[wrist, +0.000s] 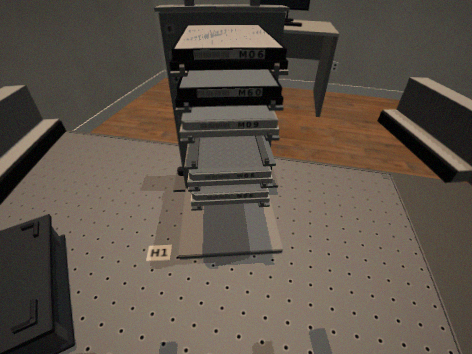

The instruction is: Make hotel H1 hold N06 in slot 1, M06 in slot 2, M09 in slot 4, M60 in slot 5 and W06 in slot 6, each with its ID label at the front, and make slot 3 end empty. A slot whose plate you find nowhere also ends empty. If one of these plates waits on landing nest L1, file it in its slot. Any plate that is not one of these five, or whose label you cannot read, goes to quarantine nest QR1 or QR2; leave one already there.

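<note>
Hotel H1 (272, 251) stands in the middle of the wrist view, labels facing me. Top down: plate M06 (229, 55), black-skirted with a pale top, is in slot 6; black-skirted M60 (230, 93) in slot 5; grey M09 (230, 124) in slot 4. Slot 3 (194, 152) is empty, its side rails bare. A pale plate (230, 175) in slot 2 has a small, blurred label that fits W06. A pale plate (230, 196) in slot 1 has a blurred label that fits N06. My gripper (227, 100) is open and empty, fingers wide apart at the left and right edges. Nests L1, QR1 and QR2 cannot be identified here.
A dark block (25, 280) with raised corner brackets stands at the lower left, cut off by the edge. The H1 tag (159, 252) lies on the perforated deck (350, 240) at the hotel's front left. A desk (312, 29) stands behind, on the wooden floor.
</note>
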